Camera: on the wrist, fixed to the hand. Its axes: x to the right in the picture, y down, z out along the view.
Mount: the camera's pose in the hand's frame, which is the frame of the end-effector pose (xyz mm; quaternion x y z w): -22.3 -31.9 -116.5 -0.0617 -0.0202 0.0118 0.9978
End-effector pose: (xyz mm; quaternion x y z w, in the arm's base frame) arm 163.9 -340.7 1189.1 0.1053 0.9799 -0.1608 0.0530
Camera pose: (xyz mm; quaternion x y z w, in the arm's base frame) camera 170.3 -336.4 1311.7 0.1101 0.9854 -0.1015 0.0811
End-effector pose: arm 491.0 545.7 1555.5 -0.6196 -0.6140 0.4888 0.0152
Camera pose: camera 545.1 604.0 1649.1 0.6165 0.6358 -0.4625 0.0412
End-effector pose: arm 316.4 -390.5 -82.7 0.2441 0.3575 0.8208 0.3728
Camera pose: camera 266.1 -440.3 -183.1 0.2414 0.2957 0.8405 0.3846
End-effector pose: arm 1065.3 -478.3 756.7 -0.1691 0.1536 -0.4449 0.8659
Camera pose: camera 981.4 -495.6 668.6 -0.2293 0.1652 -0.4208 0.8620
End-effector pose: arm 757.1 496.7 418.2 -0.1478 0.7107 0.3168 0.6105
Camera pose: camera 690.7 395.2 437.3 -0.1704 0.6790 0.3701 0.6107
